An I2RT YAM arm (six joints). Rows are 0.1 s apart.
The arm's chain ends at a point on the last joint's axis. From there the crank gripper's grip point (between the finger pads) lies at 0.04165 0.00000 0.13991 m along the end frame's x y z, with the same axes.
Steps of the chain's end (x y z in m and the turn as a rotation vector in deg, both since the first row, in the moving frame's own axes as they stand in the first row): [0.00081, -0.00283, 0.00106, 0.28, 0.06, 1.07]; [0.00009, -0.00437, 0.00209, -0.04, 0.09, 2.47]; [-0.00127, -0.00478, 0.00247, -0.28, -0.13, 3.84]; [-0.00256, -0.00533, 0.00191, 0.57, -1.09, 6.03]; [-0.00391, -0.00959, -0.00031, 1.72, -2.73, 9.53]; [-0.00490, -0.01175, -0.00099, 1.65, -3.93, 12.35]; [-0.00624, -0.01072, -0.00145, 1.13, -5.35, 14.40]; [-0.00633, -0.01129, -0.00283, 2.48, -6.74, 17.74]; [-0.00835, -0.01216, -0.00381, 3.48, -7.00, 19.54]
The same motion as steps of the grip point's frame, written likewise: [0.00096, -0.00273, 0.00102, 0.28, 0.06, 1.07]; [0.00027, -0.00247, 0.00202, -0.04, 0.09, 2.47]; [-0.00170, -0.00132, 0.00256, -0.28, -0.13, 3.84]; [-0.00538, -0.00249, 0.00269, 0.57, -1.09, 6.03]; [-0.01082, -0.00746, 0.00155, 1.72, -2.73, 9.53]; [-0.01504, -0.00792, 0.00159, 1.65, -3.93, 12.35]; [-0.02029, -0.00477, 0.00186, 1.13, -5.35, 14.40]; [-0.02382, -0.00721, 0.00117, 2.48, -6.74, 17.74]; [-0.02633, -0.00962, 0.00030, 3.48, -7.00, 19.54]
